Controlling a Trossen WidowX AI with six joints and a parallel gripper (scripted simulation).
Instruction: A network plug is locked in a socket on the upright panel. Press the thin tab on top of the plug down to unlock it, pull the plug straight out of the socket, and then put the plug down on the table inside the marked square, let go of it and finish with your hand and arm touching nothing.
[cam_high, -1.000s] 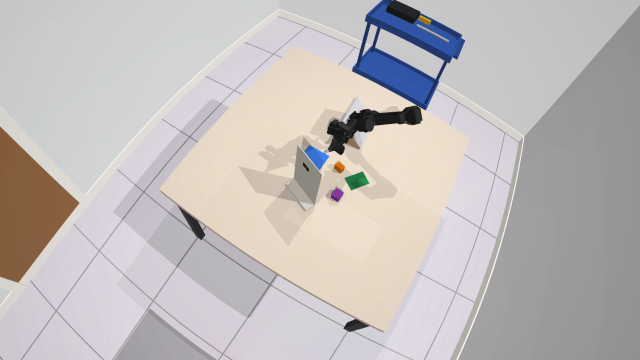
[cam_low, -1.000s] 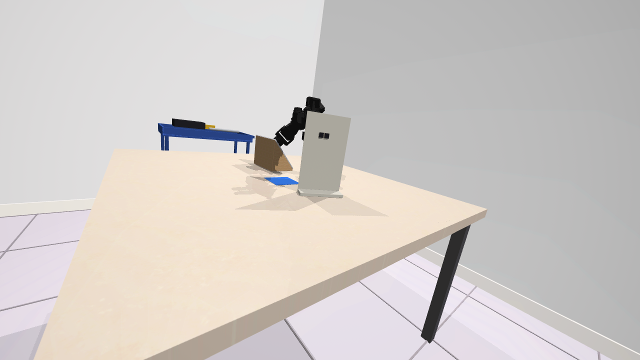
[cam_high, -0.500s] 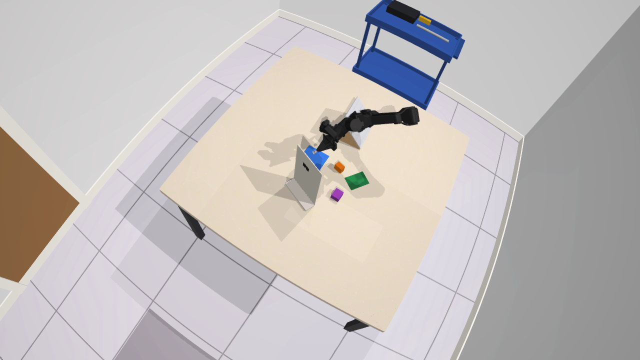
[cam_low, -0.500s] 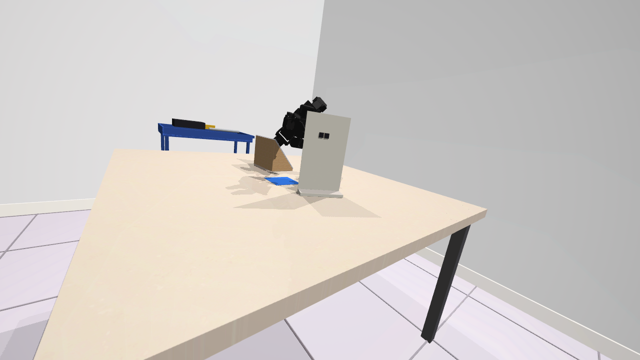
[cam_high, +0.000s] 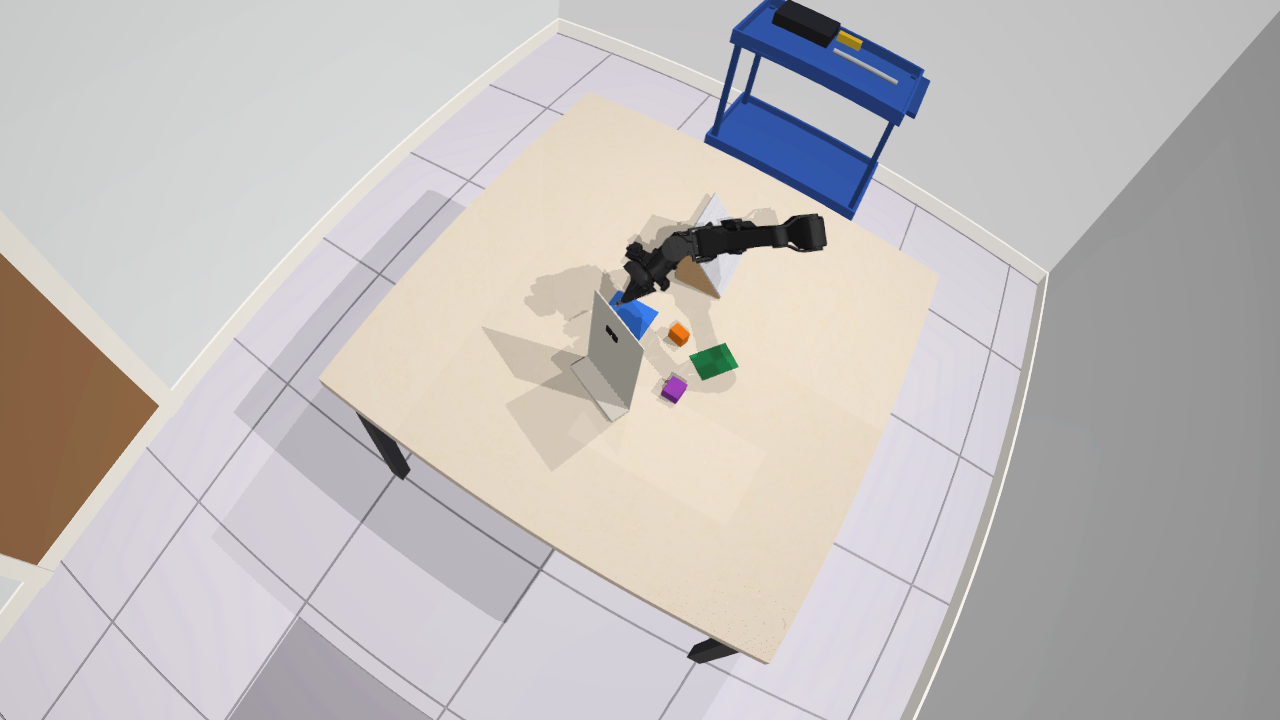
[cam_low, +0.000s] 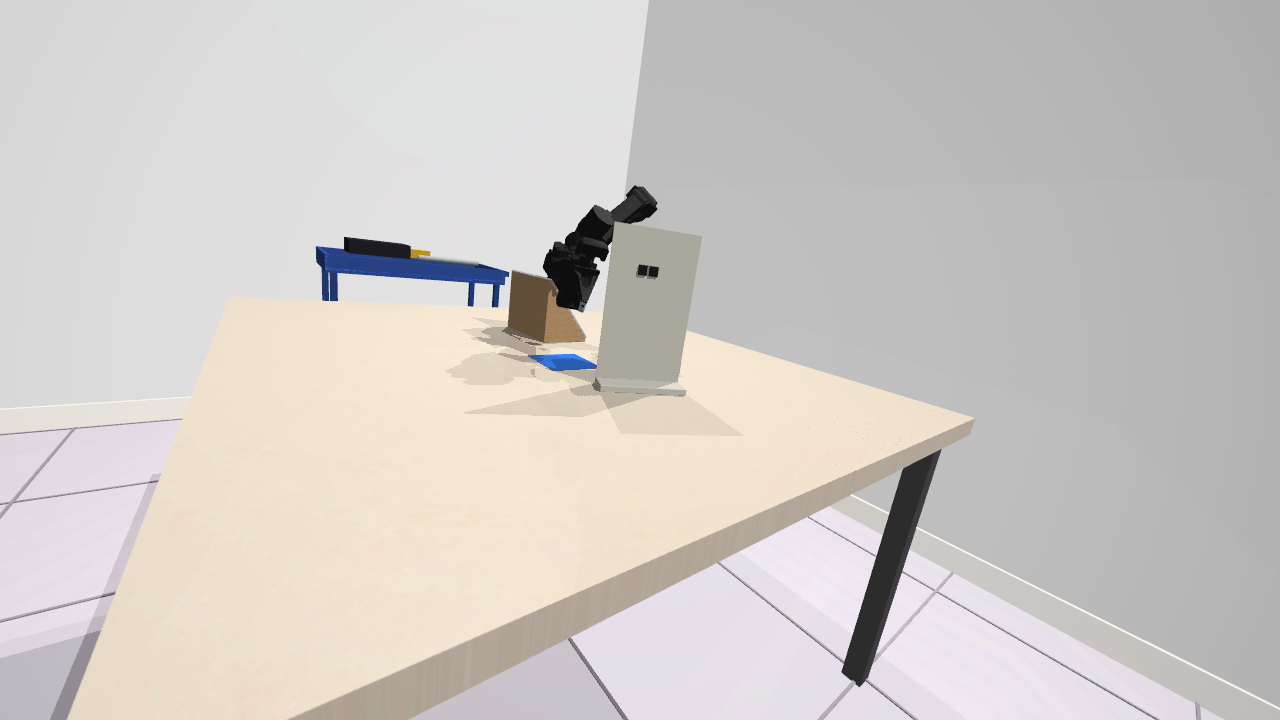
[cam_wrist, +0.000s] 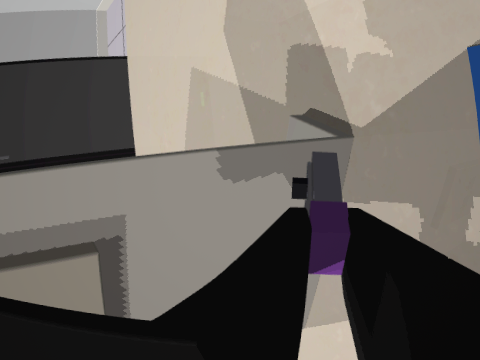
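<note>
Now: gripper tip 50 mm past the blue square, 10 mm to the left of it and 140 mm above it. Also, from my gripper tip: purple plug: right at my gripper tip; then upright grey panel: 140 mm ahead, 60 mm to the left.
</note>
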